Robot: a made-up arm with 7 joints.
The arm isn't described. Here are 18 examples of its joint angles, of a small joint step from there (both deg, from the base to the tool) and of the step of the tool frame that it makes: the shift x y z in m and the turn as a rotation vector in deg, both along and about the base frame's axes.
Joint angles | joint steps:
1: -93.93 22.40 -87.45 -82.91 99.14 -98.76 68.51 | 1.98 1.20 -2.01 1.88 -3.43 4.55 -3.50
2: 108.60 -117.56 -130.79 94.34 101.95 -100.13 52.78 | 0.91 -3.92 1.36 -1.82 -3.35 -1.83 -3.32
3: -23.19 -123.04 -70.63 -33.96 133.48 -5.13 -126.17 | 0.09 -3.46 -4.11 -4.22 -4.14 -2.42 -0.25
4: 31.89 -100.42 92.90 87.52 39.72 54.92 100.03 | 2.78 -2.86 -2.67 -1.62 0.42 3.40 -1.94
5: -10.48 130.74 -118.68 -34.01 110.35 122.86 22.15 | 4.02 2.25 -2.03 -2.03 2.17 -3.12 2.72
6: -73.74 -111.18 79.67 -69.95 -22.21 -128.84 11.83 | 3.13 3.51 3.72 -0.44 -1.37 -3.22 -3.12
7: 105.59 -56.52 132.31 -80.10 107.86 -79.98 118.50 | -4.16 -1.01 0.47 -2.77 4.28 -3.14 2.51
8: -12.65 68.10 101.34 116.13 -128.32 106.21 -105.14 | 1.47 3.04 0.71 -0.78 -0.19 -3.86 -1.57
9: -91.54 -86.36 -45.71 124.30 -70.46 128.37 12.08 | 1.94 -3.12 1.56 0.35 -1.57 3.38 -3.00
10: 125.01 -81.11 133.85 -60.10 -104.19 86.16 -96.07 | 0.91 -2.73 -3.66 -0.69 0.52 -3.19 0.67
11: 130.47 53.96 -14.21 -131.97 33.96 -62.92 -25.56 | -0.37 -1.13 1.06 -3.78 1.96 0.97 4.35
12: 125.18 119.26 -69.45 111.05 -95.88 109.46 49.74 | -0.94 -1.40 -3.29 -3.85 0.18 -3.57 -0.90
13: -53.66 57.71 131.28 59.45 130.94 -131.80 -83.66 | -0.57 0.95 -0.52 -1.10 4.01 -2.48 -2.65
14: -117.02 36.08 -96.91 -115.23 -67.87 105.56 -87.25 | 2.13 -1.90 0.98 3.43 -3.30 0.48 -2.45
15: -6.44 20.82 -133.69 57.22 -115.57 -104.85 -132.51 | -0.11 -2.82 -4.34 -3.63 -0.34 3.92 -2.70
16: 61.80 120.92 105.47 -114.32 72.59 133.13 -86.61 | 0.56 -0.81 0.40 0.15 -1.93 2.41 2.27
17: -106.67 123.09 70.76 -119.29 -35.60 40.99 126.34 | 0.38 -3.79 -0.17 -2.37 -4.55 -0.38 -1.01
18: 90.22 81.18 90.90 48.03 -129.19 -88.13 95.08 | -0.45 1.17 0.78 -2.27 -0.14 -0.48 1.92
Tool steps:
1: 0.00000 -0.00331 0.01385 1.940 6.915 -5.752
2: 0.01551 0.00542 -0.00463 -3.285 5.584 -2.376
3: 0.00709 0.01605 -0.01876 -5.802 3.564 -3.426
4: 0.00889 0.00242 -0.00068 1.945 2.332 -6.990
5: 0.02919 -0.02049 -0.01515 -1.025 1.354 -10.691
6: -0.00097 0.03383 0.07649 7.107 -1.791 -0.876
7: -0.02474 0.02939 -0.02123 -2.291 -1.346 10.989
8: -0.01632 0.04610 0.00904 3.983 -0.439 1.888
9: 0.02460 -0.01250 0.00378 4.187 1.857 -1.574
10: 0.00580 0.01947 -0.05820 3.292 2.162 2.061
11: 0.02932 -0.01267 -0.03199 1.650 -3.822 3.277
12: 0.01419 -0.00919 -0.01177 -2.228 7.854 -1.890
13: -0.02772 0.00765 -0.03815 1.676 4.537 -1.151
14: 0.02955 0.02399 0.01080 -1.544 5.479 -1.610
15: 0.04124 -0.04199 -0.02045 -1.898 -4.455 -0.451
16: 0.00778 0.00766 -0.01084 0.773 1.294 2.435
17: 0.02120 0.00616 0.00571 2.118 -4.878 -0.809
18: 0.00669 0.00943 0.01321 0.140 -3.201 -1.585
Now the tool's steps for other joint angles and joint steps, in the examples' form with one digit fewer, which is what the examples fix.
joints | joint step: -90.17 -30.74 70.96 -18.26 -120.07 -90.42 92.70 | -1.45 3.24 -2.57 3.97 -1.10 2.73 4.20
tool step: 0.0262 -0.0333 0.0081 1.34 -2.11 -0.32
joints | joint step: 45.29 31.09 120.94 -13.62 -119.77 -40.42 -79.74 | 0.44 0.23 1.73 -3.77 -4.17 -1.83 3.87
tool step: 0.0006 -0.0396 -0.0088 -1.59 3.89 -3.76
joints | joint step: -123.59 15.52 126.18 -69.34 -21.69 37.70 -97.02 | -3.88 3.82 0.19 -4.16 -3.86 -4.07 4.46
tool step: 0.0568 0.0461 0.0031 -4.60 -0.97 0.15
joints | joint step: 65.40 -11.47 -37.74 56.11 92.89 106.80 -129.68 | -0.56 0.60 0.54 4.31 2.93 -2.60 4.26
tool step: 0.0093 -0.0259 0.0077 0.82 -2.01 -4.58
